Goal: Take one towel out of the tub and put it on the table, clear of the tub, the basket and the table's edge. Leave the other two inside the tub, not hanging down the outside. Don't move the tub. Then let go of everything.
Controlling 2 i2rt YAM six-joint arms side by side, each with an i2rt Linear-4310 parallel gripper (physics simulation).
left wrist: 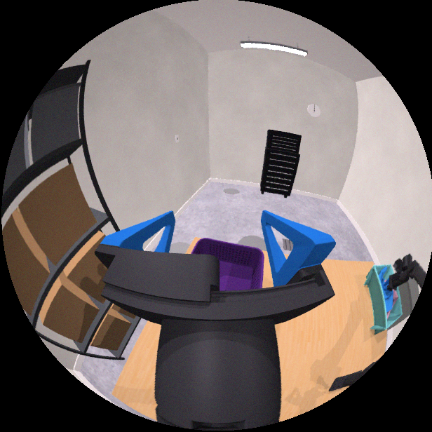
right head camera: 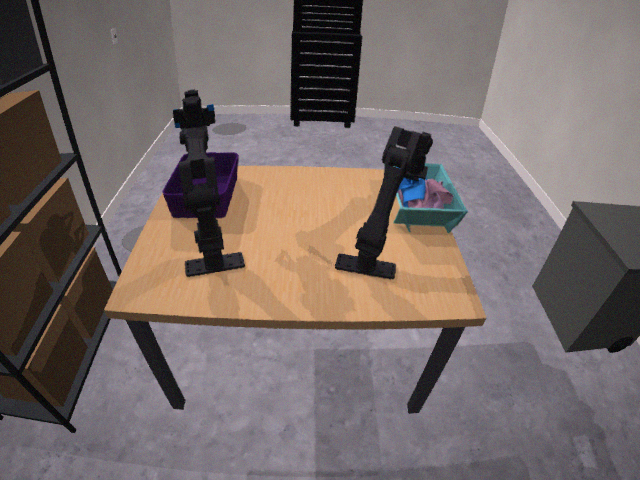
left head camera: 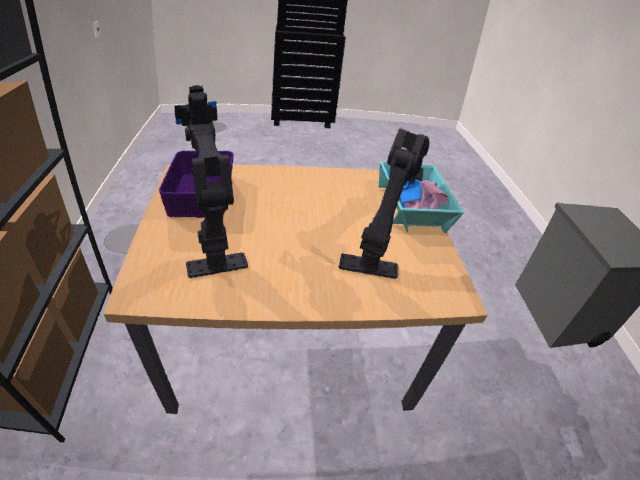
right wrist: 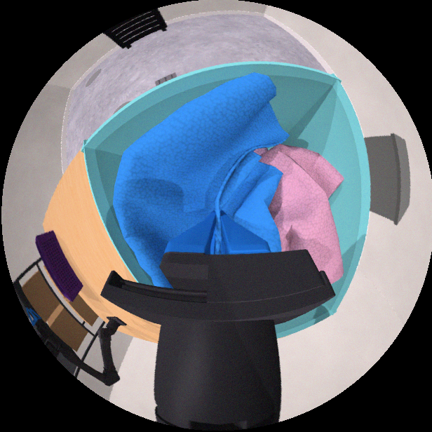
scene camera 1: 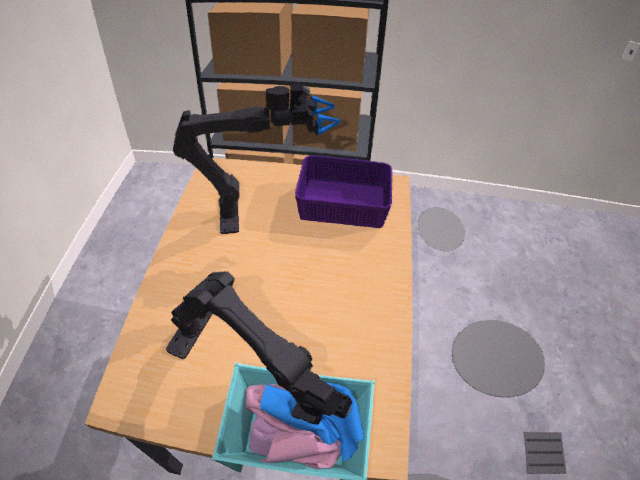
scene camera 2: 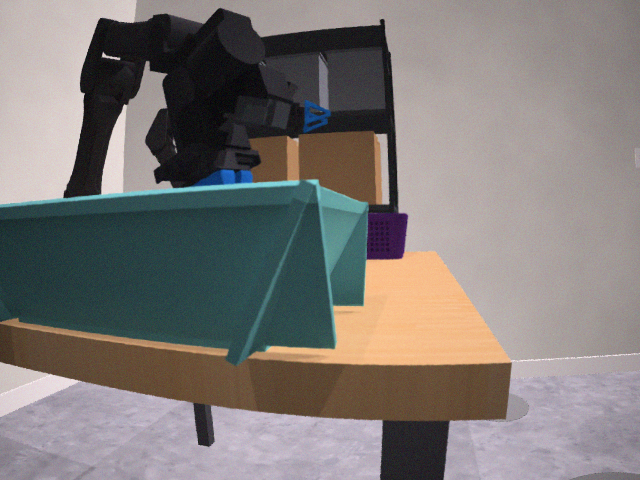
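The teal tub (left head camera: 431,218) (scene camera 1: 233,423) (scene camera 2: 155,273) (right wrist: 354,150) stands on the table (left head camera: 289,201) (scene camera 1: 351,289). Inside lie a blue towel (left head camera: 410,192) (scene camera 1: 276,404) (right wrist: 175,160), a pink towel (left head camera: 434,195) (scene camera 1: 305,448) (right wrist: 312,210) and, in scene camera 1, a mauve towel part (scene camera 1: 261,436). My right gripper (scene camera 2: 235,178) (right wrist: 217,215) points down into the tub, shut on a raised fold of the blue towel, which shows between its fingers in the right wrist view. My left gripper (scene camera 1: 336,114) (left wrist: 217,215) is open and empty, high above the table.
The purple basket (left head camera: 178,204) (scene camera 1: 343,212) (left wrist: 242,272) stands at the table's far left in the head views, below the left gripper. The tub is close to the table's right edge there. A shelf rack (scene camera 1: 286,80) with cardboard boxes stands beyond the basket.
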